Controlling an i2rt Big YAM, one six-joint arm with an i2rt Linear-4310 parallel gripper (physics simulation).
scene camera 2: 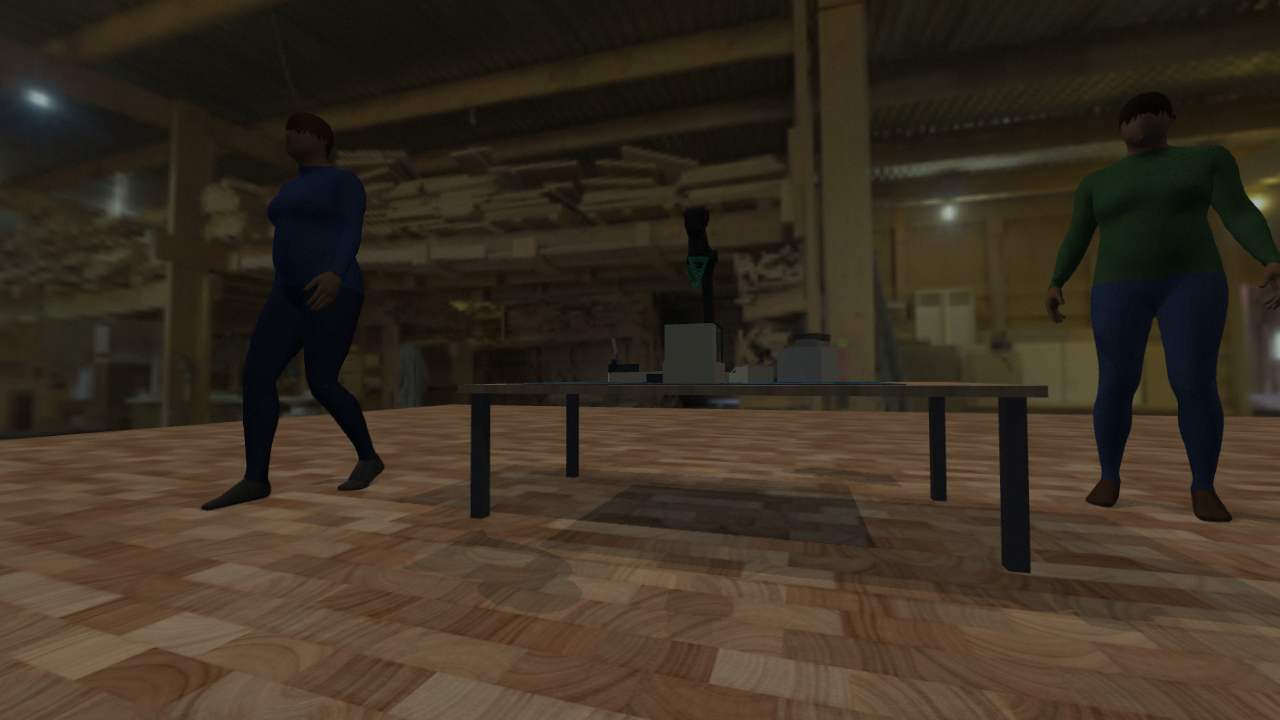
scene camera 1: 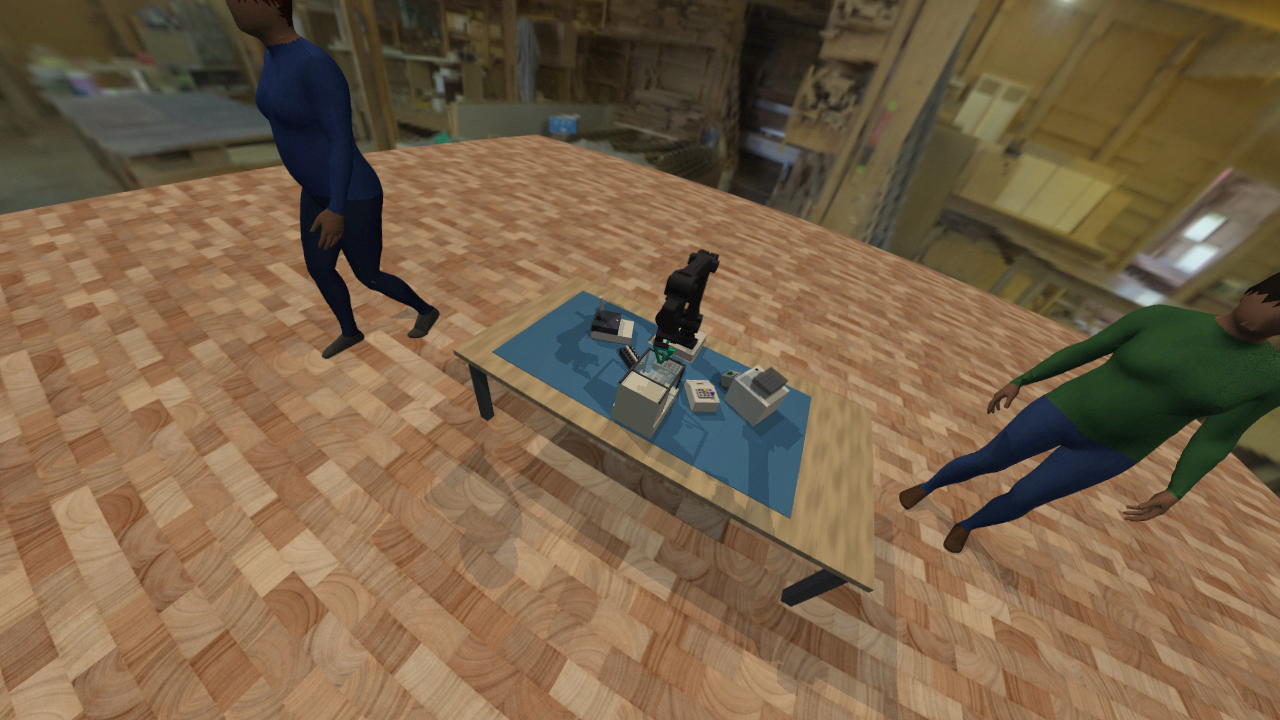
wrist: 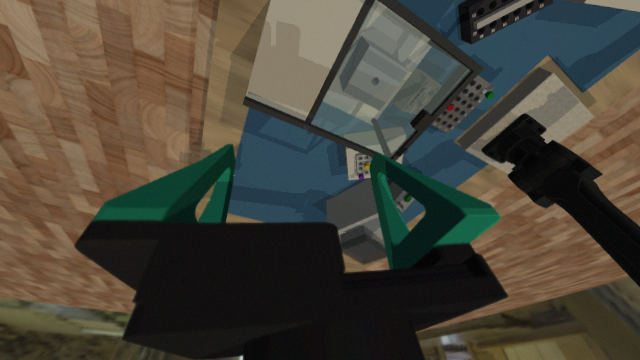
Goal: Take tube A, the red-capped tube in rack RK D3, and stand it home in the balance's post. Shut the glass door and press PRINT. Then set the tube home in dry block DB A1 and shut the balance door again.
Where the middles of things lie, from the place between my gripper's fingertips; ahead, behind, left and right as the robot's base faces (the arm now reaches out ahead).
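Balance [scene camera 1: 646, 392]: 2 cm right of my hand, 6 cm behind, 24 cm below.
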